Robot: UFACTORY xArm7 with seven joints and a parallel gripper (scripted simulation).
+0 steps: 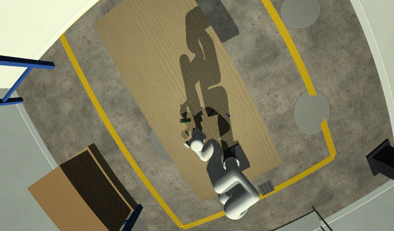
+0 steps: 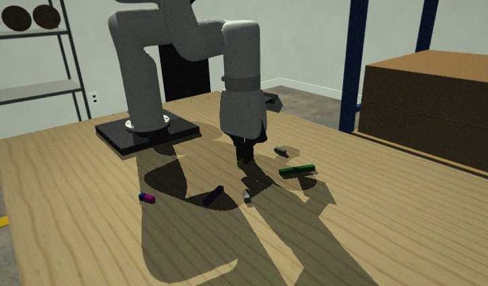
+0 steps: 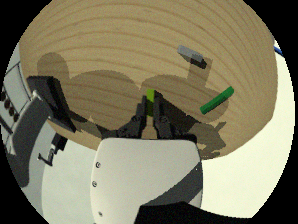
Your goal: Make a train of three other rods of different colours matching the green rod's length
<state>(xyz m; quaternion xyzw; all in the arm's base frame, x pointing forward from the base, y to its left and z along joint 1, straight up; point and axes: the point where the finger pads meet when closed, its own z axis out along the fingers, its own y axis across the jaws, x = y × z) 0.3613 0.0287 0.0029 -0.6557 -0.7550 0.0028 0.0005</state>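
Now: hand 30 mm past the magenta rod, 240 mm to the left of it and 20 mm above it. Also, from my hand: lime rod: 20 mm below; purple rod: 60 mm ahead, 150 mm to the right, 20 mm below; green rod: 120 mm ahead, 40 mm to the left, 20 mm below.
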